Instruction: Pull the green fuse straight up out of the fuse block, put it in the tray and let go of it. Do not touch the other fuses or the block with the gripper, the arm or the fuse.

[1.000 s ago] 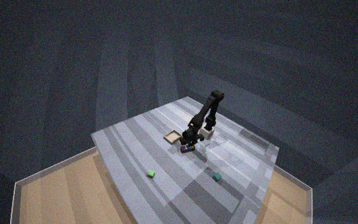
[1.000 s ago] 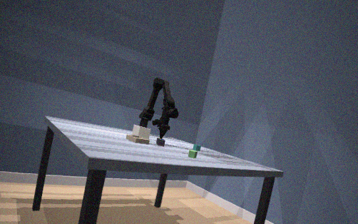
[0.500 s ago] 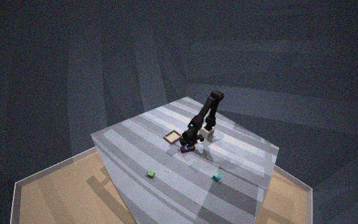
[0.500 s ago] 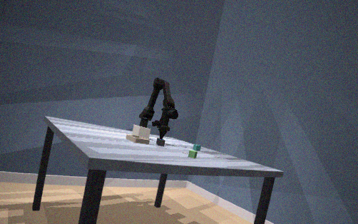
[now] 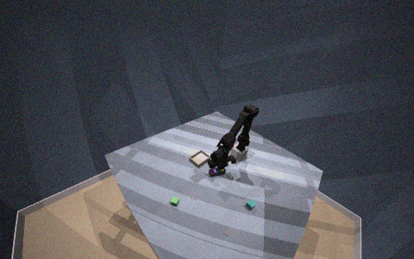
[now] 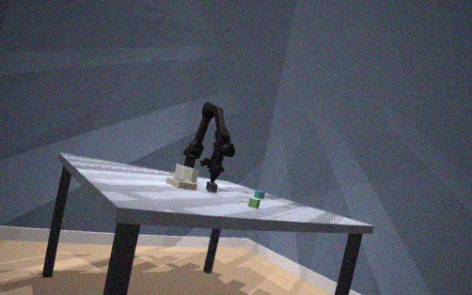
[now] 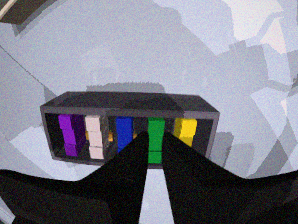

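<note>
Right now the blue fuse is 20 mm ahead of my gripper tip, 10 mm to the right of it and 10 mm below it. From my gripper tip the other things lie so: yellow fuse 20 mm behind, 10 mm to the left, 10 mm below; then green fuse 10 mm below; then beige tray 190 mm to the right, 30 mm below, 20 mm ahead.
</note>
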